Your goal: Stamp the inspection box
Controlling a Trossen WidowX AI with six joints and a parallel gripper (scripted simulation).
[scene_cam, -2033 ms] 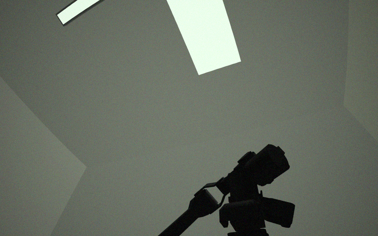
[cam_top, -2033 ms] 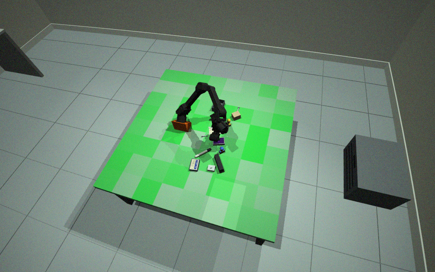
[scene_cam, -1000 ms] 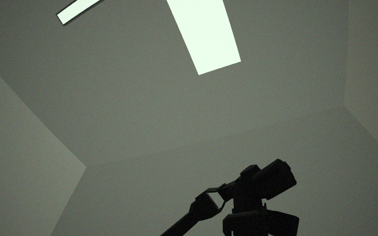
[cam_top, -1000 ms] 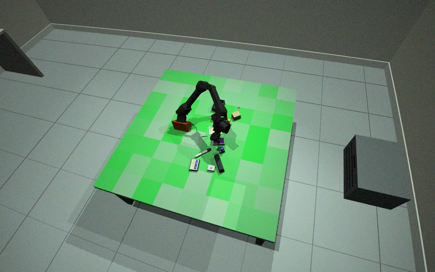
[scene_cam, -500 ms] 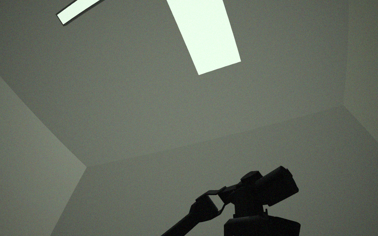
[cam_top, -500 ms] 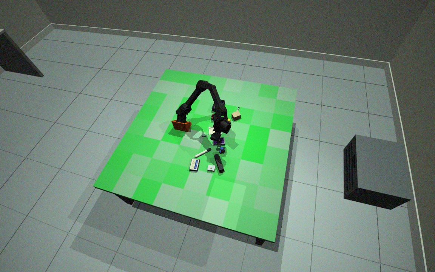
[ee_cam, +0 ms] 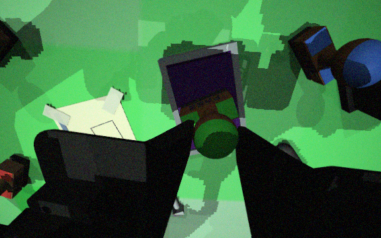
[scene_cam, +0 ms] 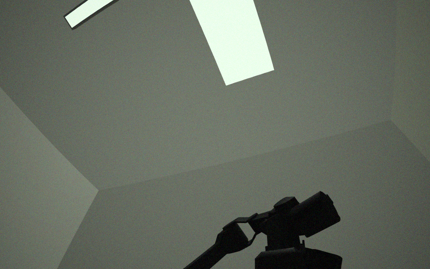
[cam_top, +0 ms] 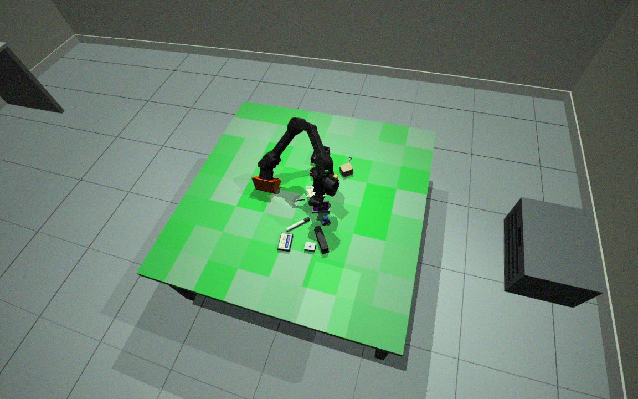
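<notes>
Now: gripper tip 2 cm above the green-knobbed stamp. From my gripper tip the other things lie so: cream card: 10 cm to the left, 6 cm below, 6 cm behind; then purple ink pad: 5 cm below; then blue-knobbed stamp: 8 cm to the right, 5 cm ahead, 4 cm below.
</notes>
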